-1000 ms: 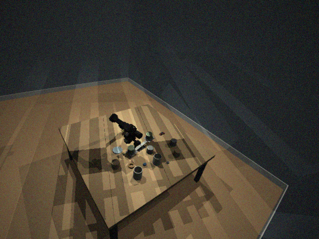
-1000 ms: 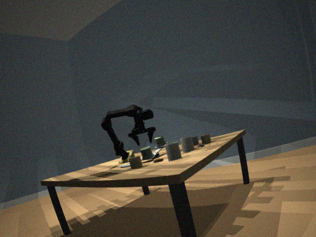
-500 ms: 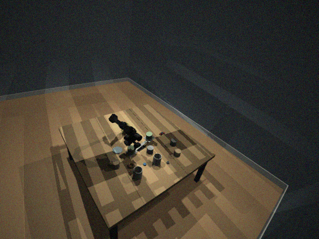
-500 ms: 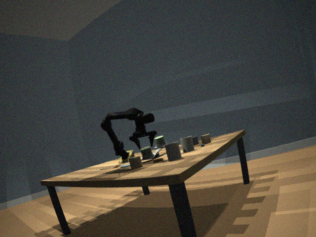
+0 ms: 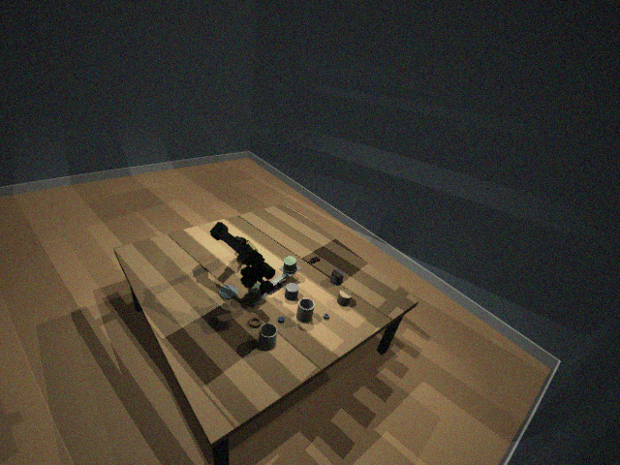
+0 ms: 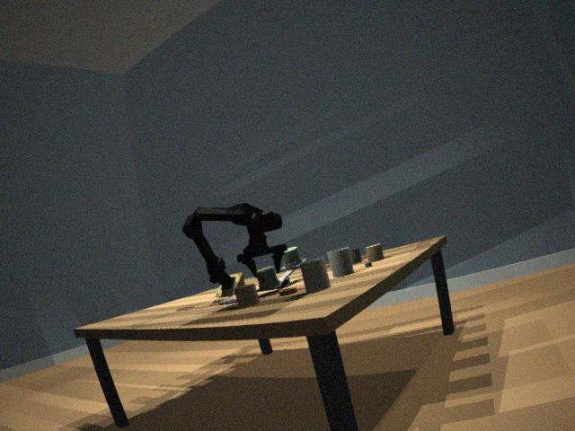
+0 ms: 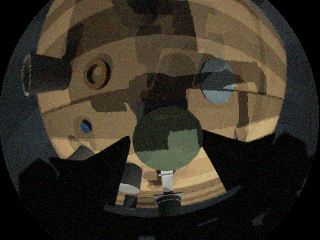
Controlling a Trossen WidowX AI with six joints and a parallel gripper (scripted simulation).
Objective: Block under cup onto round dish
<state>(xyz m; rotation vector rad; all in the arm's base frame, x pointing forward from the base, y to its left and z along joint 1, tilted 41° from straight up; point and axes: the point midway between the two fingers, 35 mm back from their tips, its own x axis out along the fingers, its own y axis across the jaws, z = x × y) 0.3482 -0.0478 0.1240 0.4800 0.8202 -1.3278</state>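
Right now my gripper tip is 2 cm to the left of the grey-green cup and 1 cm above it. Also, from my gripper tip: red block: 13 cm behind, 49 cm to the left, 5 cm below; then pale blue round dish: 11 cm behind, 10 cm to the right, 6 cm below; then grey balance: 4 cm behind, 13 cm to the left, 3 cm below.
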